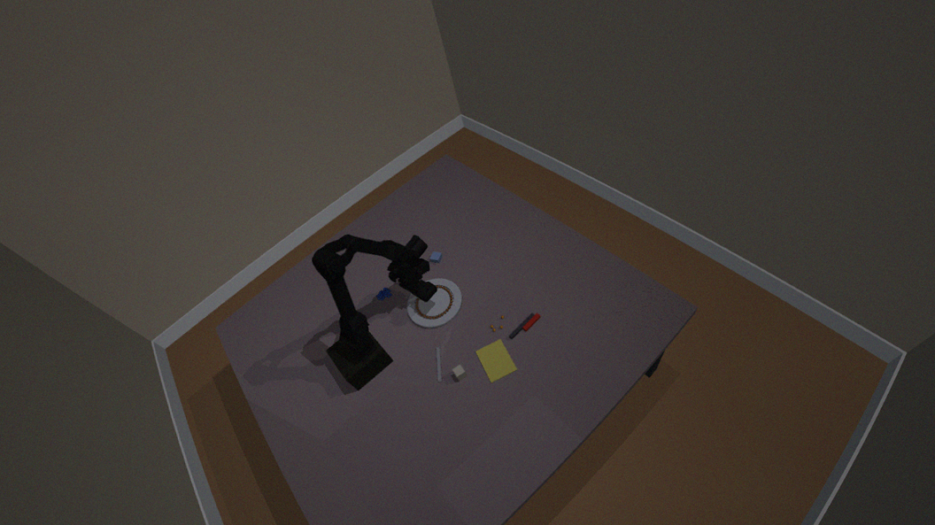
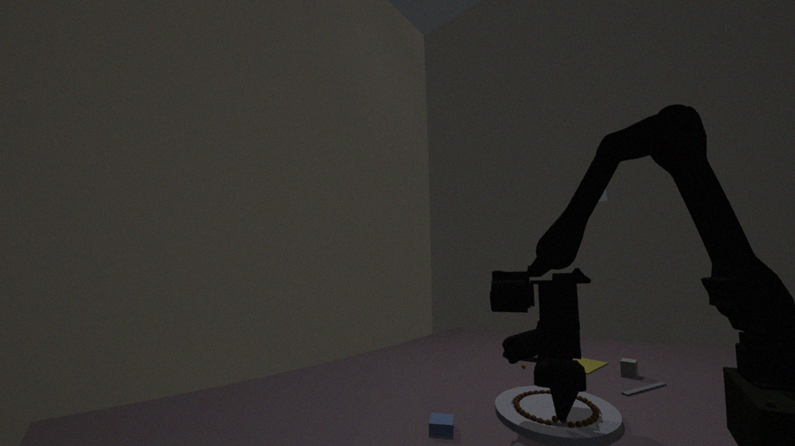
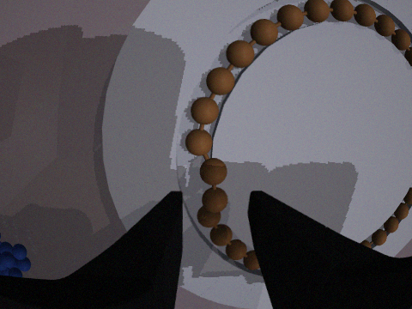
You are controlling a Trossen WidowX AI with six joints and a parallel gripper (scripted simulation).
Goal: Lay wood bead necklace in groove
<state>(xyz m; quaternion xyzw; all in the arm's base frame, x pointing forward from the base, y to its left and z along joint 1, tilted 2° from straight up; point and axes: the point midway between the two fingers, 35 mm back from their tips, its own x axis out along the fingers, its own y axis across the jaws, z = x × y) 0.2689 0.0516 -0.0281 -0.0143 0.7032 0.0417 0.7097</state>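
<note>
Right now my gripper tip is 6 cm to the left of the round bead board, 2 cm short of it and 1 cm above it. From my gripper tip the other things lie so: grey block 13 cm to the left, 3 cm ahead, 1 cm below; then blue block 16 cm ahead, 9 cm to the left, 1 cm below; then thin stick 24 cm to the right, 14 cm behind, 2 cm below.
</note>
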